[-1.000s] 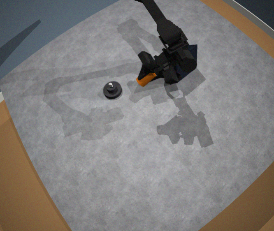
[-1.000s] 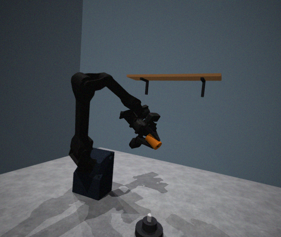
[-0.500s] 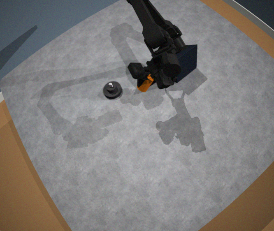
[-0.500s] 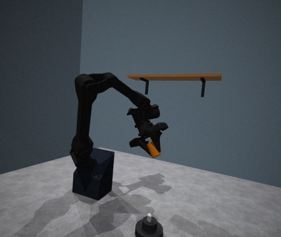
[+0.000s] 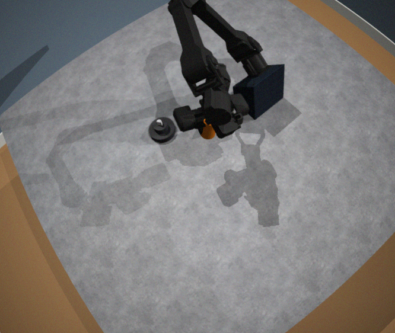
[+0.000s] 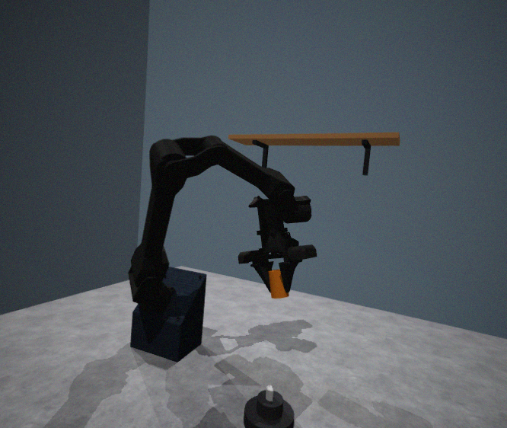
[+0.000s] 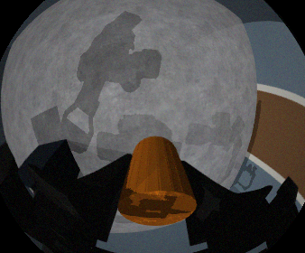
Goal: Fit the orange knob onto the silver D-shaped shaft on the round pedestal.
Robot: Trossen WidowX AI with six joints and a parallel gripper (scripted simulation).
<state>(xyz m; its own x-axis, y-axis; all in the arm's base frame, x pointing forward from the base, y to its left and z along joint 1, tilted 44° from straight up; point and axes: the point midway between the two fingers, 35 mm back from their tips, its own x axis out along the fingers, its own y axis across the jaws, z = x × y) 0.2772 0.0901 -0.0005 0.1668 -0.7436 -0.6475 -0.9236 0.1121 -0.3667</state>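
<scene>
Right now my gripper tip is 40 mm short of the round pedestal, 190 mm to the left of it and 130 mm above it. Also, from my gripper tip: orange knob 10 mm behind, 30 mm above.
</scene>
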